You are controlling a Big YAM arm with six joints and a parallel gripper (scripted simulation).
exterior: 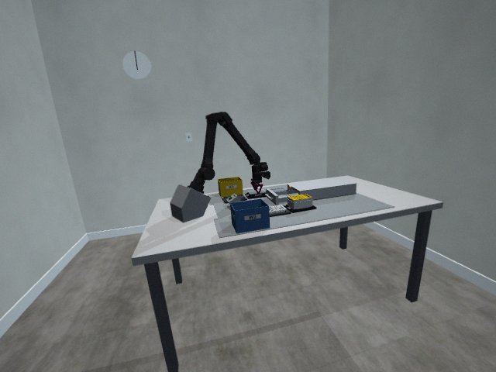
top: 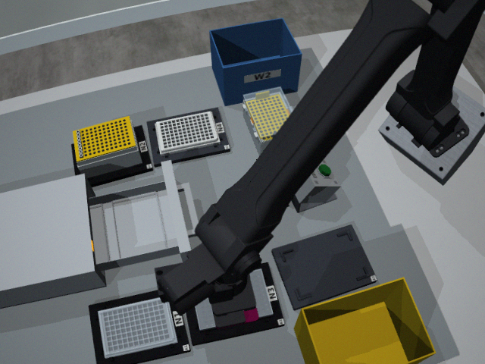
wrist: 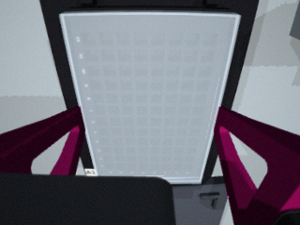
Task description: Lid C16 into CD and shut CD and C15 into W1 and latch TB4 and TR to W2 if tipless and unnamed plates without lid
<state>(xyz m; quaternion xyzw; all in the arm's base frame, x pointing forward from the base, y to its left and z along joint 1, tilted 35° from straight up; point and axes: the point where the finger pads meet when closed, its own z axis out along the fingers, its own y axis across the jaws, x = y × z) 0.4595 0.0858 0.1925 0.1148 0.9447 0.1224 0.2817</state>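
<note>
Now: the plate lid right at my hand. The rest, counted from my hand: nest n1: 17 cm ahead, 3 cm below, 2 cm to the right; nest N3: 3 cm below; black plate: 1 cm below.
</note>
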